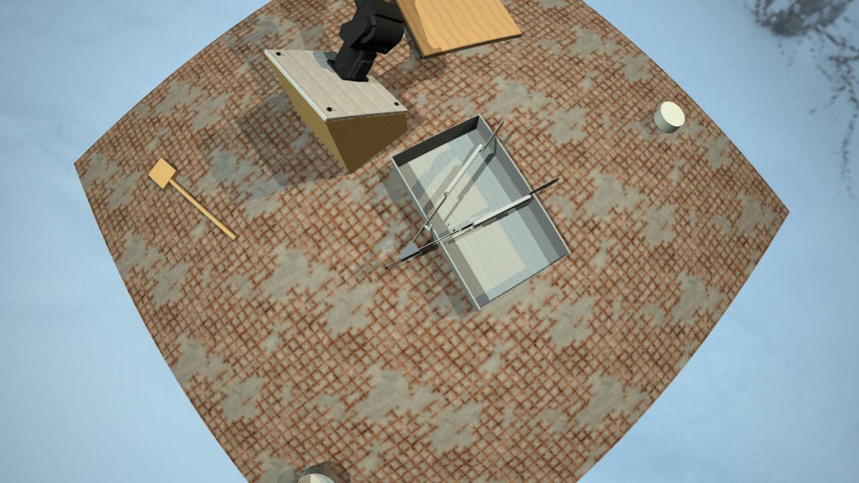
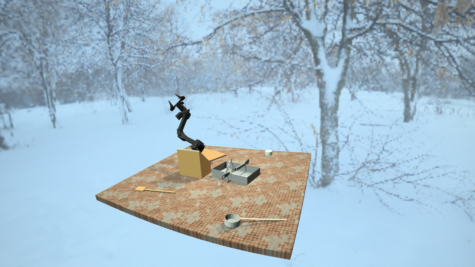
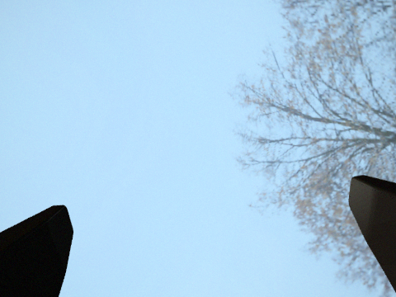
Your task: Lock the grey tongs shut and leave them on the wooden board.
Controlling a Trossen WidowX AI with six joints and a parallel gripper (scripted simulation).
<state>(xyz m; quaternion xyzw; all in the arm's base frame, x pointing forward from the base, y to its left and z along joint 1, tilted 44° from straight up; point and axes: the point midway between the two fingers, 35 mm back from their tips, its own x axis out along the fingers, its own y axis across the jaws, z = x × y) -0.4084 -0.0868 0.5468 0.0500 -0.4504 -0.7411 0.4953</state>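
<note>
My gripper tip is now 81 cm short of the yellow piece, 49 cm above it and 33 cm to the left of it. Also, from my gripper tip: wooden board: 56 cm below, 31 cm ahead, 4 cm to the left; small white cylinder: 88 cm ahead, 55 cm below, 25 cm to the left; grey roasting tin: 80 cm ahead, 54 cm below, 26 cm to the right.
</note>
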